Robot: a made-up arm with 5 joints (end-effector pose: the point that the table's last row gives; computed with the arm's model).
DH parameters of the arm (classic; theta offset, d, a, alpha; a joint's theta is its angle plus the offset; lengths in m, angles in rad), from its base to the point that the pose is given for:
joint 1: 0 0.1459 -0.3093 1.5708
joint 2: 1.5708 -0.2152 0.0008 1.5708
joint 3: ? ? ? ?
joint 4: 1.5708 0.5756 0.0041 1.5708
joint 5: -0.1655 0 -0.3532 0
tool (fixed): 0.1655 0.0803 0 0
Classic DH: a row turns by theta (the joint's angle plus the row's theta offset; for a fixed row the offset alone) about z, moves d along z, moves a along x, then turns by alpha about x.
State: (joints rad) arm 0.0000 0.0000 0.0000 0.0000 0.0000
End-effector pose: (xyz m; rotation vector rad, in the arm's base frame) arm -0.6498 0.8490 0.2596 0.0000 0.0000 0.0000
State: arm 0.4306 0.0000 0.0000 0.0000 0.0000
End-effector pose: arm -0.9448 0.5003 0.2596 0.0000 0.0000 0.4306
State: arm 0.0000 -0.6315 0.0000 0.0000 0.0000
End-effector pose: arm -0.5170 0.8490 0.4387 0.0000 0.6315 0.0000
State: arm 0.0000 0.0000 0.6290 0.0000 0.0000
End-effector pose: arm -0.6498 0.6613 0.6109 0.6290 0.0000 0.0000
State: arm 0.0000 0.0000 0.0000 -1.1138 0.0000
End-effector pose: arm -0.5295 0.8490 -0.0942 0.0000 -1.1138 0.0000
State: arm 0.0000 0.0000 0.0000 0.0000 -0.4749
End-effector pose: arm -0.5846 1.0018 0.2596 0.0000 0.0000 -0.4749
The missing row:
joint 3: 0 0.0038 0.0326 1.5708
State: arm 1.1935 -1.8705 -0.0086 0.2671 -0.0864
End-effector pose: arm -0.8314 0.2921 0.3761 -1.3256 1.7680 0.6443
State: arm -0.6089 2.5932 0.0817 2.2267 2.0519
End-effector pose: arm 0.0491 0.5301 0.2181 -0.4069 -0.0306 1.4799
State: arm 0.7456 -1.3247 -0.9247 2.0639 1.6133
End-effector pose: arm -0.5793 -0.0259 0.0163 -0.0119 2.8876 -0.4810
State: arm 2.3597 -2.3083 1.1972 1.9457 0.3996
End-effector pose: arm -0.0560 -0.0829 -0.3921 -0.8516 2.6454 -1.3910
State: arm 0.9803 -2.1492 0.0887 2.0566 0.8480
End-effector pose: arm -0.5633 0.1401 -0.1672 0.0336 -2.2792 1.0648
